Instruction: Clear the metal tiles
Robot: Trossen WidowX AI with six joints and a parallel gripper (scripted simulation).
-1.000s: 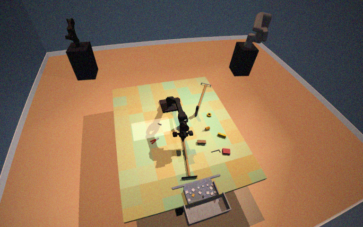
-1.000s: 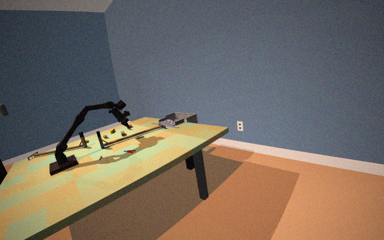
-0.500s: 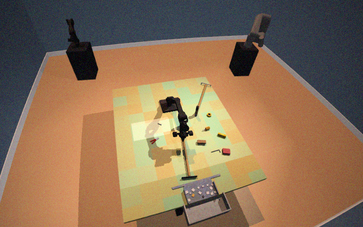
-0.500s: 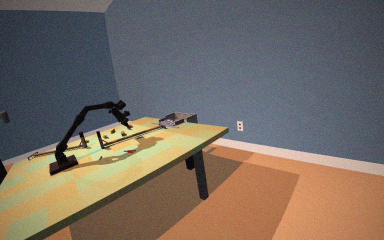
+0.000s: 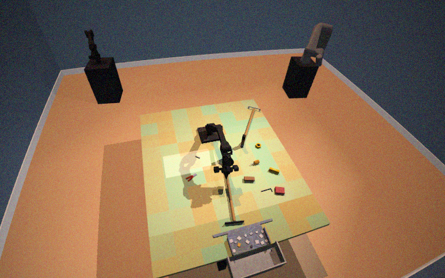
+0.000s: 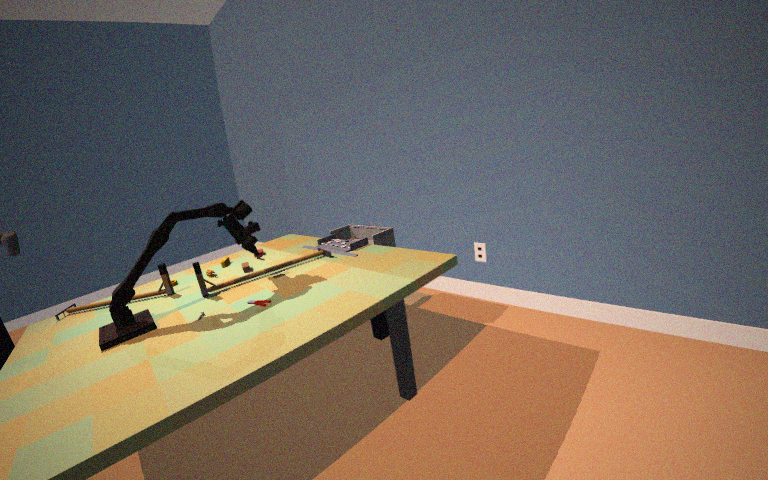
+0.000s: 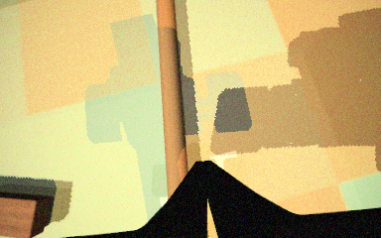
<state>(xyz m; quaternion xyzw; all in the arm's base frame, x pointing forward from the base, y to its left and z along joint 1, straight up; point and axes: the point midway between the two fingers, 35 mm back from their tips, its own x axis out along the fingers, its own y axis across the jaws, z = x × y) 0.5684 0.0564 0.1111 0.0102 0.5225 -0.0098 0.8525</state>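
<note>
My gripper tip is now 2 cm short of the long scraper, 2 cm to the right of it and 4 cm above it. Round my gripper tip: orange screwdriver 19 cm behind, 30 cm to the left, 9 cm below; hex key 9 cm ahead, 34 cm to the left, 10 cm below; brown block 3 cm behind, 20 cm to the left, 9 cm below.
</note>
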